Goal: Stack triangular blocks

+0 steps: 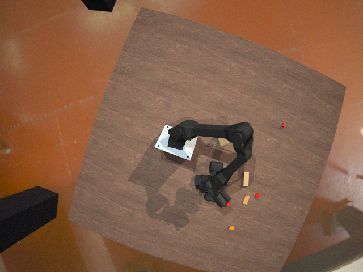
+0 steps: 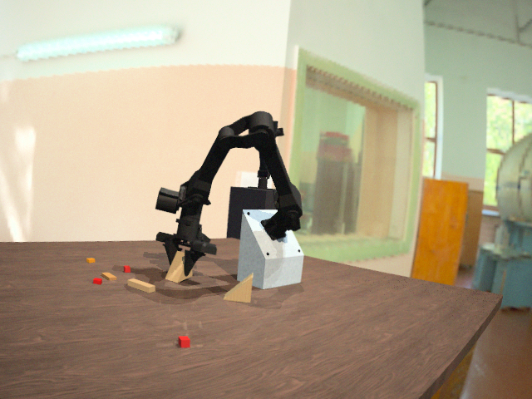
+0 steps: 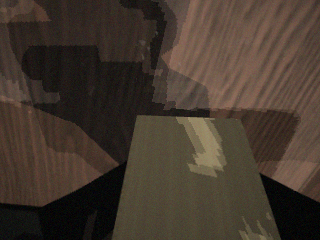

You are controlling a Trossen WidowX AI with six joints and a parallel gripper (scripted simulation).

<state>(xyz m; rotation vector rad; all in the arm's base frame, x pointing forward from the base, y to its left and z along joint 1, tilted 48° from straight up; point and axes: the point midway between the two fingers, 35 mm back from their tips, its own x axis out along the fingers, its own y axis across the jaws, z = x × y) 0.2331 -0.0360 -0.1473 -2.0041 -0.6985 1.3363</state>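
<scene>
My gripper tip is 16 cm short of the long tan bar, 3 cm to the right of it and 1 cm above it. Round my gripper tip: tan triangular block (1 cm behind, 1 cm above); then orange cube (16 cm ahead, 25 cm to the right, 1 cm below).
</scene>
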